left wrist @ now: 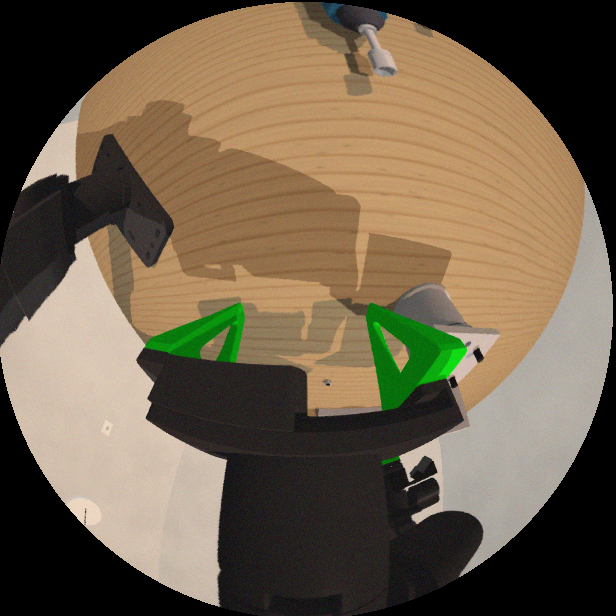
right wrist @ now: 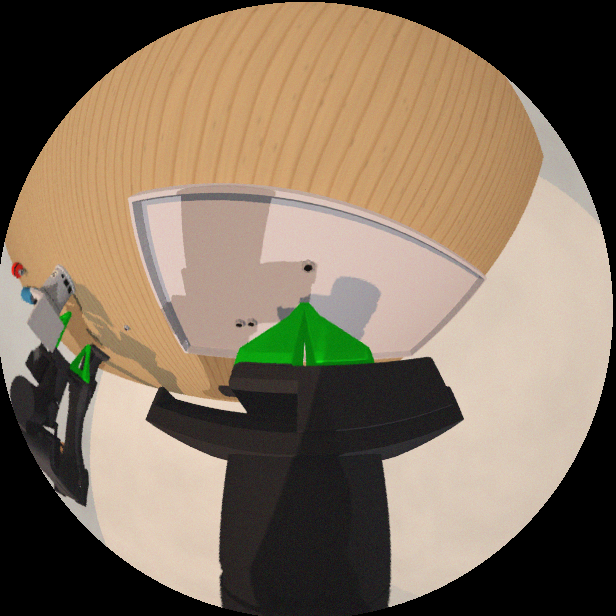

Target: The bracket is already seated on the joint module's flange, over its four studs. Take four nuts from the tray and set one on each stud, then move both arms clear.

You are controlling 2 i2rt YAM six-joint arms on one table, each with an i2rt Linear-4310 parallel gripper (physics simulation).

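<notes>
In the right wrist view the white tray (right wrist: 298,270) lies on the wooden table. It holds one dark nut (right wrist: 308,266) near its middle and two nuts (right wrist: 245,322) close together by its near edge. My right gripper (right wrist: 304,339) has its green fingers shut on nothing, above the tray's near edge. A small loose nut (right wrist: 126,328) lies on the wood left of the tray. In the left wrist view my left gripper (left wrist: 304,344) is wide open and empty. The grey joint module with its bracket (left wrist: 445,321) sits just behind the right finger. A small nut (left wrist: 326,381) lies on the table between the fingers.
A screwdriver tip (left wrist: 376,54) points in from the far table edge. A dark arm mount plate (left wrist: 132,201) stands at the left. In the right wrist view the left arm (right wrist: 57,402), the module (right wrist: 54,298) and a red tool end (right wrist: 17,268) show at the far left.
</notes>
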